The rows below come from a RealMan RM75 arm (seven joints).
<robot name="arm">
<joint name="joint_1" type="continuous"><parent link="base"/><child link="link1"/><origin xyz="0 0 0.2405"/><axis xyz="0 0 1"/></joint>
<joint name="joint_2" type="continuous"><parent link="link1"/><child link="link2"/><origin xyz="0 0 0"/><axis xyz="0 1 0"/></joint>
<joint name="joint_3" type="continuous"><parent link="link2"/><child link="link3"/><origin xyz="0 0 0.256"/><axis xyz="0 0 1"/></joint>
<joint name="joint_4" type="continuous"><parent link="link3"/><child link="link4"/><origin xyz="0 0 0"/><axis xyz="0 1 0"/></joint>
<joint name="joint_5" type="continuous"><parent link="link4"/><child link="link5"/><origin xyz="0 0 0.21"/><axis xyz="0 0 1"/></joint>
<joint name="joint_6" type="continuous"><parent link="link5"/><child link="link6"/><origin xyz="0 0 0"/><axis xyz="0 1 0"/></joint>
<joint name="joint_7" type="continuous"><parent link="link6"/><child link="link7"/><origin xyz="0 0 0.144"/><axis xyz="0 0 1"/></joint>
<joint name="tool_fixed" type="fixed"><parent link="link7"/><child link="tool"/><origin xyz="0 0 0"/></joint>
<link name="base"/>
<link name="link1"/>
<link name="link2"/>
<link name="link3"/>
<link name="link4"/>
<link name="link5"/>
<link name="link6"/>
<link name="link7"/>
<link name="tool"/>
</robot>
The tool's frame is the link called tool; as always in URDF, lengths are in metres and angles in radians. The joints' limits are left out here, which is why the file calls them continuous.
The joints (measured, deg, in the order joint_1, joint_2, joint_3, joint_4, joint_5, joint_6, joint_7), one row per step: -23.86, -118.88, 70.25, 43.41, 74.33, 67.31, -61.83; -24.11, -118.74, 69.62, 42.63, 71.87, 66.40, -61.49; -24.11, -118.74, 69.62, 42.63, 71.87, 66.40, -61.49; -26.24, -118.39, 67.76, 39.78, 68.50, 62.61, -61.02; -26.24, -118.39, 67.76, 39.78, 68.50, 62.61, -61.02; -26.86, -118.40, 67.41, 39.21, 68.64, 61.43, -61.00; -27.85, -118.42, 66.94, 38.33, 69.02, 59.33, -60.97; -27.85, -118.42, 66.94, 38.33, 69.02, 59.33, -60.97; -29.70, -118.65, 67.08, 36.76, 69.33, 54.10, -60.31; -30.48, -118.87, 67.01, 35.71, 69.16, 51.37, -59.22; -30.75, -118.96, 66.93, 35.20, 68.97, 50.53, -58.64
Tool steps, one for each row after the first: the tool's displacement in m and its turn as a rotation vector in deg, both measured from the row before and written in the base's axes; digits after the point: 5 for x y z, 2 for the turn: -0.00133, 0.00489, 0.00570, 1.83, -1.85, 1.54; 0.00000, 0.00000, 0.00000, 0.00, 0.00, 0.00; -0.00413, 0.01685, 0.00848, 3.55, -2.05, 4.35; 0.00000, 0.00000, 0.00000, 0.00, 0.00, 0.00; -0.00088, 0.00384, -0.00028, 0.42, 0.34, 0.94; -0.00170, 0.00614, -0.00091, 0.63, 0.80, 1.59; 0.00000, 0.00000, 0.00000, 0.00, 0.00, 0.00; -0.00287, 0.01164, -0.00513, 1.33, 2.37, 3.19; -0.00335, 0.00477, -0.00292, 1.00, 1.38, 1.74; -0.00146, 0.00131, -0.00121, 0.36, 0.44, 0.58
